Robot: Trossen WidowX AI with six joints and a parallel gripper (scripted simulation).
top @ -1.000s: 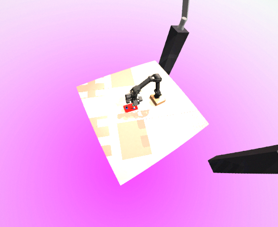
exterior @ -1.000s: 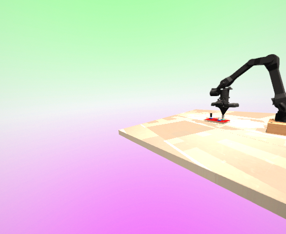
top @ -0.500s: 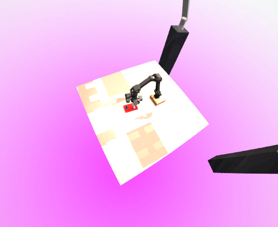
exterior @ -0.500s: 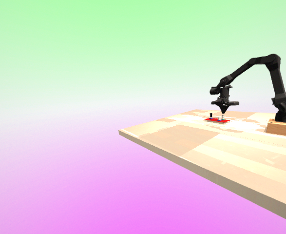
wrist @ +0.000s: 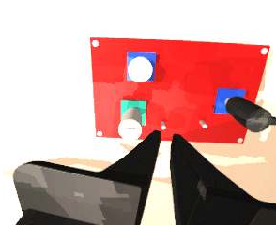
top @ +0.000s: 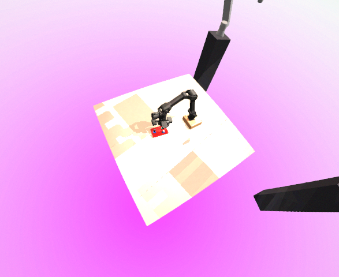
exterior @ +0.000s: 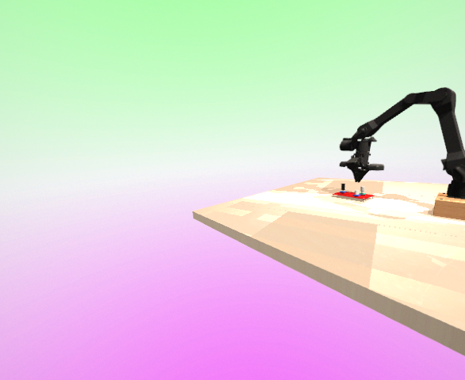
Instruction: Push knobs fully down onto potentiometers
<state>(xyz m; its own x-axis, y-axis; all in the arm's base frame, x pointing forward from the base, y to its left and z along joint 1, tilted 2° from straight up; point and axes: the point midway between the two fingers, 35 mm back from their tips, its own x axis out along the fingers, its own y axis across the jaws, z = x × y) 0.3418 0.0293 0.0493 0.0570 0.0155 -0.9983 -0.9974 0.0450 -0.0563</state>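
Right now the grey knob is 2 cm behind my gripper tip, 1 cm to the right of it and 3 cm below it. Also, from my gripper tip: black knob 7 cm ahead, 1 cm to the left, 3 cm below.
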